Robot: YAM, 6 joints.
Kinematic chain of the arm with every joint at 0, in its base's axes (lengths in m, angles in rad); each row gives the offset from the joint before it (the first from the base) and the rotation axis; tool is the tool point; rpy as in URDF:
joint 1: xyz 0 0 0.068 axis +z
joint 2: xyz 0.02 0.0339 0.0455 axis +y
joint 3: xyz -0.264 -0.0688 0 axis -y
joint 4: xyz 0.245 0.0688 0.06 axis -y
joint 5: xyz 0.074 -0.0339 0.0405 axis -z
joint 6: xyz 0.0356 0 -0.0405 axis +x
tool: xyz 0 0 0 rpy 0 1.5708 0
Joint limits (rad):
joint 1: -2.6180..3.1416
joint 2: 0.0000..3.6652
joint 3: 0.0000..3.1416
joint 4: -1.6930..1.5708
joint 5: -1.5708..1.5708
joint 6: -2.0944..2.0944
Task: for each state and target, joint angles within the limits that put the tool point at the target. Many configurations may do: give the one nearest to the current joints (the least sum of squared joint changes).
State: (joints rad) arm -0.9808 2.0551 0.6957 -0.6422 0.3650 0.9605
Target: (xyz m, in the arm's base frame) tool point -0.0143 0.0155 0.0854
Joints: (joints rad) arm -1.1003 2.1804 0.0363 -0.9409 0.1614 0.9605
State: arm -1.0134 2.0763 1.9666 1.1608 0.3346 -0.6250
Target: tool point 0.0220 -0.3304 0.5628
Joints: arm -1.4623 1.7933 1.9018 1.3165 0.4015 -0.6250
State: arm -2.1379 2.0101 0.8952 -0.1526 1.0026 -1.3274
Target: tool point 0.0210 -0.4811 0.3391
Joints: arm -1.4712 2.0090 1.7622 0.1253 0.8583 -1.3274
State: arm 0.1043 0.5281 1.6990 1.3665 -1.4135 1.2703
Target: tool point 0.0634 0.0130 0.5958
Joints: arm -0.3602 1.0459 1.5605 1.2592 -1.3232 1.2703
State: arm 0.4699 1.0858 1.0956 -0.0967 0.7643 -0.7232
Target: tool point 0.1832 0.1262 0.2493
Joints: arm 0.7123 1.0584 0.6782 -0.2512 0.7479 -0.7232
